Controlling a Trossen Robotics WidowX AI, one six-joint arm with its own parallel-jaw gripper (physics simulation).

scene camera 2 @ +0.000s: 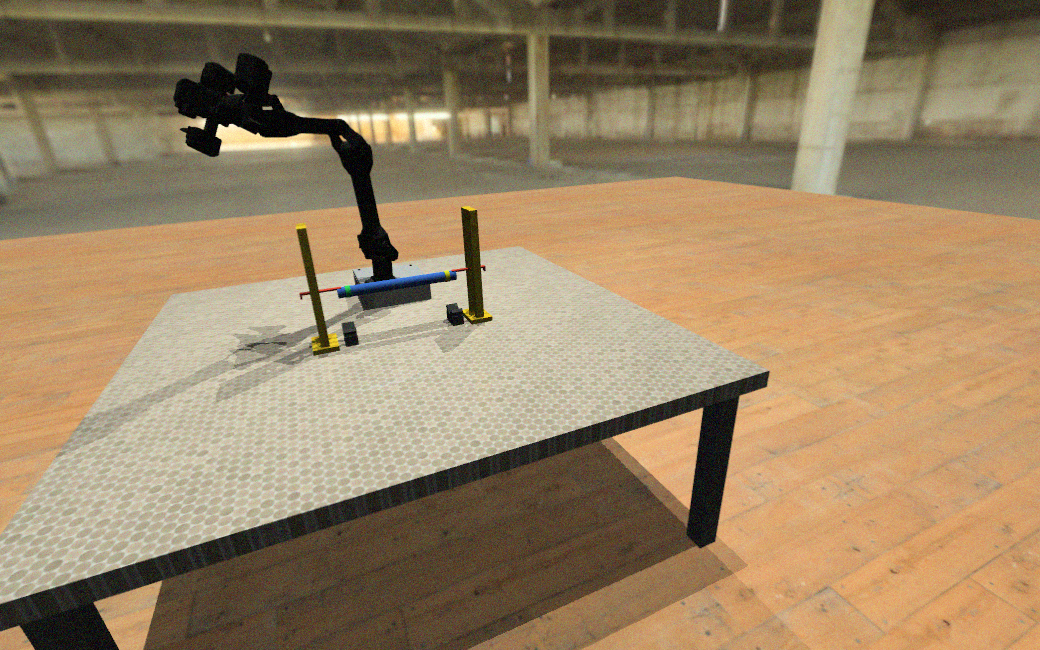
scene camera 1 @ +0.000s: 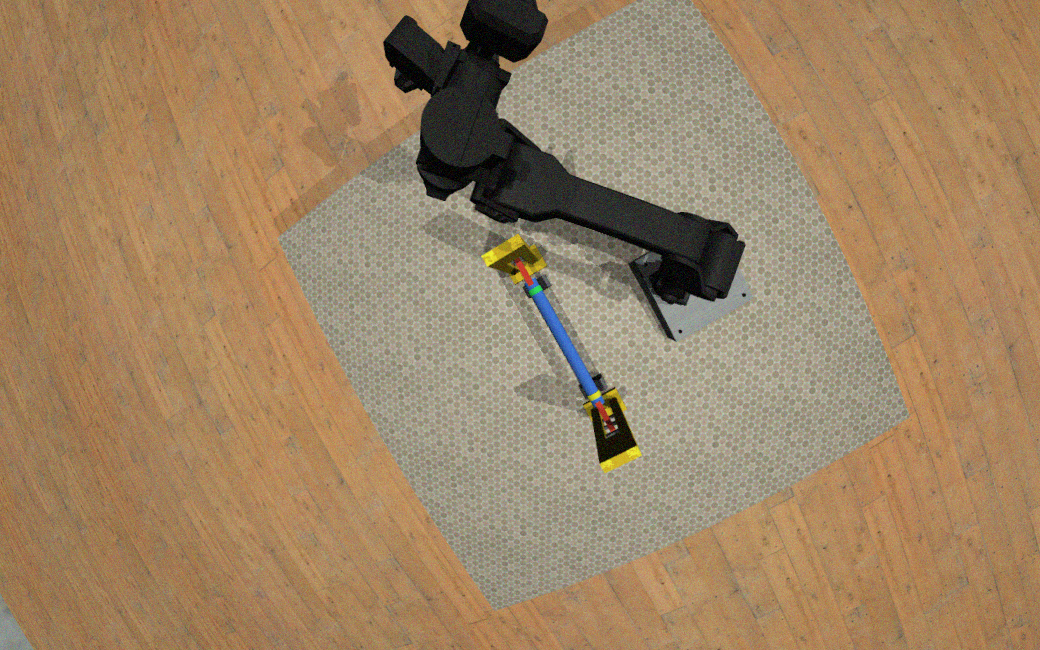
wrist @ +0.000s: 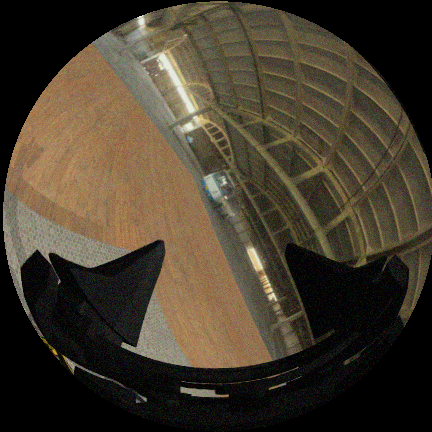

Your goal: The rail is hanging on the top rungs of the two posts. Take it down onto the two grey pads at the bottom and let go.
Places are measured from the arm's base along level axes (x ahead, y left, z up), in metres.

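Pixels of known places: gripper, between the fingertips: (wrist: 227,249); arm's base, origin of its link: (scene camera 2: 383,278) (scene camera 1: 667,281).
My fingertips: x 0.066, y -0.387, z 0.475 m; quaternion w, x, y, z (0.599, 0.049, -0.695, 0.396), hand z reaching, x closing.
Ahead of a thing's pixels: the offset from my fingertips to its top centre. Level surfaces: height alone.
The blue rail @(0.193 m ahead, 0.369 m left, 0.404 m down) (scene camera 1: 565,342) (scene camera 2: 396,283) spans between two yellow posts, well above the table. Its thin red ends reach the posts. A green band marks its end at one post @(0.177 m ahead, 0.170 m left, 0.249 m down) (scene camera 2: 309,279) (scene camera 1: 500,249); a yellow band marks its end at the other post @(0.209 m ahead, 0.568 m left, 0.249 m down) (scene camera 2: 472,264) (scene camera 1: 621,459). Which rung bears each end is too small to tell. Two dark grey pads, one @(0.182 m ahead, 0.231 m left, 0.506 m down) (scene camera 2: 350,333) and the other @(0.204 m ahead, 0.506 m left, 0.506 m down) (scene camera 2: 454,314), stand on the table near the post feet, below the rail and apart from it. My gripper (wrist: 227,249) is open and empty, high above the table and away from the rail.
The arm (scene camera 1: 613,208) (scene camera 2: 366,191) rises from a grey base plate (scene camera 1: 709,312) on the patterned table @(0.550 m down) (scene camera 1: 728,459) (scene camera 2: 460,398), behind the rail in scene camera 2. The arm's wrist end reaches beyond the green-banded end of the rail. A wooden floor (scene camera 2: 882,321) surrounds the table.
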